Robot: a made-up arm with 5 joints.
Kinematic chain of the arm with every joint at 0, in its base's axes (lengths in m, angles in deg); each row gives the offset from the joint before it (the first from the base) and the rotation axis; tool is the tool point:
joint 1: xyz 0 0 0.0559 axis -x
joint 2: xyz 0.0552 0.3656 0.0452 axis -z
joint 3: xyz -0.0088 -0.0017 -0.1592 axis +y
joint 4: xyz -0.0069 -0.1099 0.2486 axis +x
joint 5: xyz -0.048 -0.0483 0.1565 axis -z
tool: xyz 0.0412 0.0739 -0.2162
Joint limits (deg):
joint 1: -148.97..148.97
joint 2: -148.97..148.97
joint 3: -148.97..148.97
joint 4: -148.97..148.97
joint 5: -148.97..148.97
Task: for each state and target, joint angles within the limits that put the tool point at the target. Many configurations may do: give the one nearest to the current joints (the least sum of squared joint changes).
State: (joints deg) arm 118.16 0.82 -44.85 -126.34 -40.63
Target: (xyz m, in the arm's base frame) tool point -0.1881 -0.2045 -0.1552
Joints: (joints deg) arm 147.43 26.92 -29.45 -116.50 -32.91
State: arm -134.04 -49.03 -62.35 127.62 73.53
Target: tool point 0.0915 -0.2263 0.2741
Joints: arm -122.35 -82.34 -22.04 97.43 72.21
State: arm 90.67 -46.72 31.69 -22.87 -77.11
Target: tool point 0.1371 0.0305 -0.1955
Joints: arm 108.66 -58.69 15.89 -29.64 -84.46
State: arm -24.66 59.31 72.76 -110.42 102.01
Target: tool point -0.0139 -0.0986 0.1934
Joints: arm -62.60 74.31 46.48 -102.34 116.62
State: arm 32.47 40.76 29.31 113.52 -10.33
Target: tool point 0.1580 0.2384 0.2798
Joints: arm -12.47 7.26 30.22 113.78 -16.60
